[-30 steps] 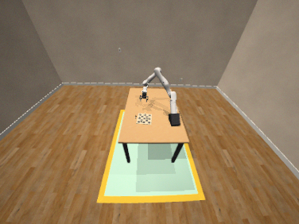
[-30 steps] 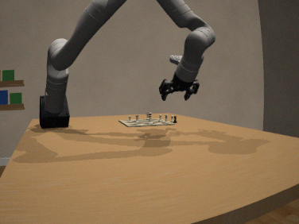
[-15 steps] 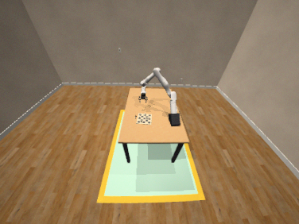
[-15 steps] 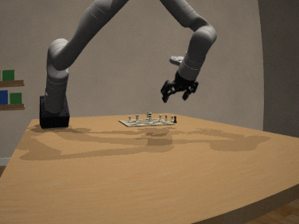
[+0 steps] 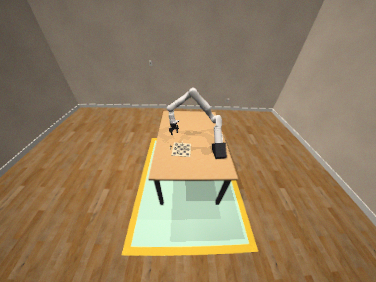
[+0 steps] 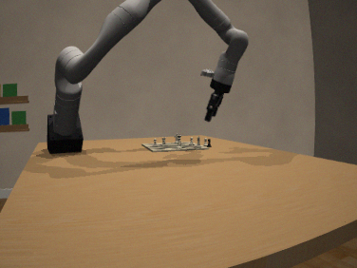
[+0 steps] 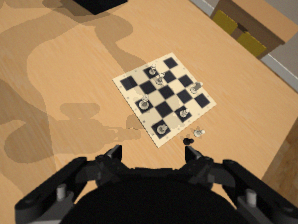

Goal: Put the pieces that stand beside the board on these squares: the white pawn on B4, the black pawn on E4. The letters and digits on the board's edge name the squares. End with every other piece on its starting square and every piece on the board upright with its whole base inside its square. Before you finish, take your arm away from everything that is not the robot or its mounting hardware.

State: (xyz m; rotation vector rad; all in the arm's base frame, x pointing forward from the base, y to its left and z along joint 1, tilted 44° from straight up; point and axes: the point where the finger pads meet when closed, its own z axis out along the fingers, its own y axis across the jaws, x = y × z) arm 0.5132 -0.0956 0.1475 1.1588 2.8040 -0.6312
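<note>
Right now the black pawn is 6 cm ahead of my hand, 10 cm to the left of it and 11 cm below it. Also, from my hand: chessboard: 8 cm behind, 16 cm to the left, 12 cm below.
</note>
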